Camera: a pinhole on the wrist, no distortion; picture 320 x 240 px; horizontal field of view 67.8 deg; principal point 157.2 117.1 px. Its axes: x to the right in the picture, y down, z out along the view. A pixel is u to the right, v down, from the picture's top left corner.
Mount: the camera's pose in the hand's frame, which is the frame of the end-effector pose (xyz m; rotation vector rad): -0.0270 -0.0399 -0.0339 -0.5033 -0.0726 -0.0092
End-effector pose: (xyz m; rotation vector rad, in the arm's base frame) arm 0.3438 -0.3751 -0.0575 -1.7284 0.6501 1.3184
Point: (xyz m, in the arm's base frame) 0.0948 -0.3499 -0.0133
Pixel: 89.7 206.1
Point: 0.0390 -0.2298 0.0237
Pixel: 86.9 124.9
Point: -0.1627 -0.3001 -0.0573
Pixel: 113.6 201.9
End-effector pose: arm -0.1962 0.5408 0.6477 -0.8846 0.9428 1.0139
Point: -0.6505 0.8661 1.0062
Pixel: 36.6 226.1
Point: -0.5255 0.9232 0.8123
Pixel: 128.4 205.5
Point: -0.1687 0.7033 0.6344
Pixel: 293.5 75.4
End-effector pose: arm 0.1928 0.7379 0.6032 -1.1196 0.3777 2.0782
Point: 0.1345 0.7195 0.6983
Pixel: 108.5 151.1
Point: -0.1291 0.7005 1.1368
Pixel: 48.2 103.9
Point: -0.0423 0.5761 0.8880
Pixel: 45.0 203.6
